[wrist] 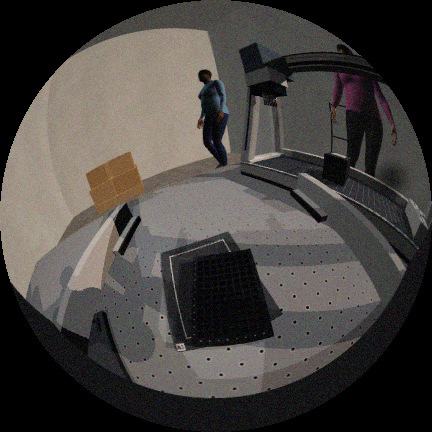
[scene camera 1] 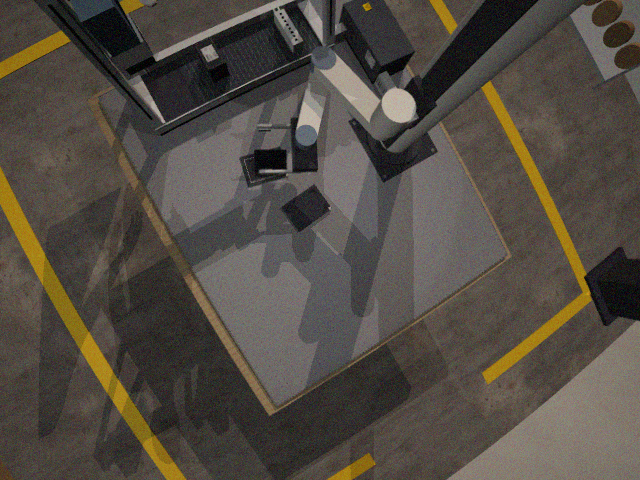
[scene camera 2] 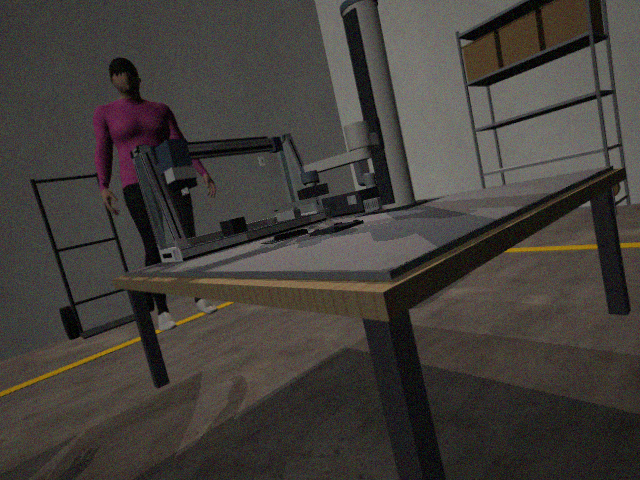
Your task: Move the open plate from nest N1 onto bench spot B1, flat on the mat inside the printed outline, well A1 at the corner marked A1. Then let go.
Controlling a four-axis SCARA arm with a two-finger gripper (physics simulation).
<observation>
My gripper carries nothing. Also in view: a dark well plate. Further things: a printed outline.
My gripper is seen too in the wrist view.
</observation>
